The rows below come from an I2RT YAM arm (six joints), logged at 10 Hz.
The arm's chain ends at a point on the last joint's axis. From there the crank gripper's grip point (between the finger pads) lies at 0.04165 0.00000 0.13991 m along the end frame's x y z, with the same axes.
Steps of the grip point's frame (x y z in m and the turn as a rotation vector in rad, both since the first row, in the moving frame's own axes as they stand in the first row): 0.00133 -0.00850 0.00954 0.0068 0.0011 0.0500; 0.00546 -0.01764 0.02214 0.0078 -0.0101 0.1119; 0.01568 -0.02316 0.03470 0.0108 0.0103 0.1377; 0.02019 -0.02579 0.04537 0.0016 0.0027 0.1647; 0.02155 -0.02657 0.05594 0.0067 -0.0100 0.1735; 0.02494 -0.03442 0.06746 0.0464 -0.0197 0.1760; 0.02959 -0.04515 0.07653 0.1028 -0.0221 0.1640; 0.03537 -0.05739 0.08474 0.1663 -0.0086 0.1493; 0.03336 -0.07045 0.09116 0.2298 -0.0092 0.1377
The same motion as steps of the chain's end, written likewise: 0.00120 -0.00963 0.00958 0.0068 0.0011 0.0500; 0.00707 -0.02112 0.02171 0.0078 -0.0101 0.1119; 0.01454 -0.02747 0.03511 0.0108 0.0103 0.1377; 0.02036 -0.03243 0.04548 0.0016 0.0027 0.1647; 0.02349 -0.03270 0.05551 0.0067 -0.0100 0.1735; 0.02776 -0.03499 0.06665 0.0464 -0.0197 0.1760; 0.03206 -0.03735 0.07604 0.1028 -0.0221 0.1640; 0.03530 -0.04036 0.08580 0.1663 -0.0086 0.1493; 0.03283 -0.04422 0.09380 0.2298 -0.0092 0.1377
